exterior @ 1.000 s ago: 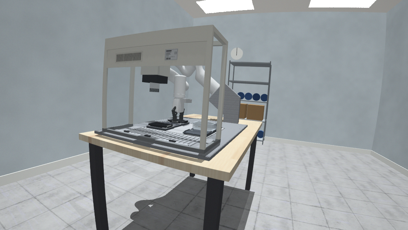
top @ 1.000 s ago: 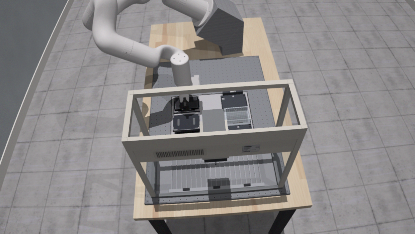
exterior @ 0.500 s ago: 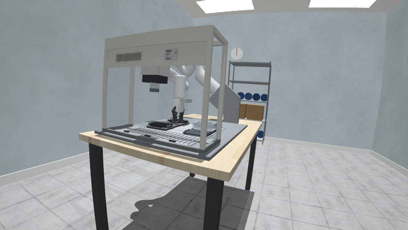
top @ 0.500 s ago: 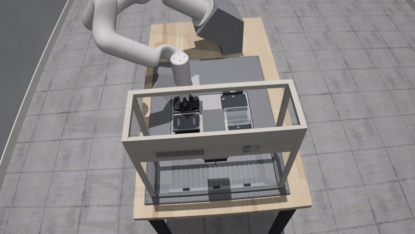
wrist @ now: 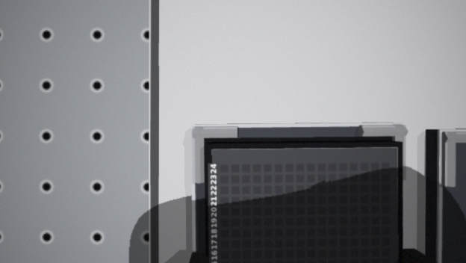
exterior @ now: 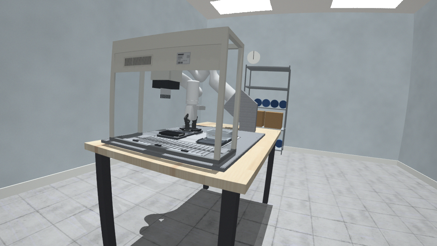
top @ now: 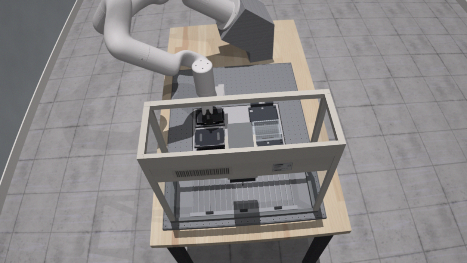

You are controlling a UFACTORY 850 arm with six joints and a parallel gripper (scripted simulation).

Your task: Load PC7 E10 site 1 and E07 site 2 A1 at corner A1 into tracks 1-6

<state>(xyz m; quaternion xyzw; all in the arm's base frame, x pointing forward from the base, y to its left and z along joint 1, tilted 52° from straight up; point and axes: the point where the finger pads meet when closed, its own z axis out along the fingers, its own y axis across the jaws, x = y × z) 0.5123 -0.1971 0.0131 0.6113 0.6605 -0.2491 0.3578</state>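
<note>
The nest S1 lies 2 cm below my hand. Also, from my hand: dark plate carrier PC7: 11 cm ahead, 26 cm to the left, 1 cm below; then black 96-well plate E01: 22 cm ahead, 1 cm below; then nest S2: 11 cm ahead, 2 cm below.
</note>
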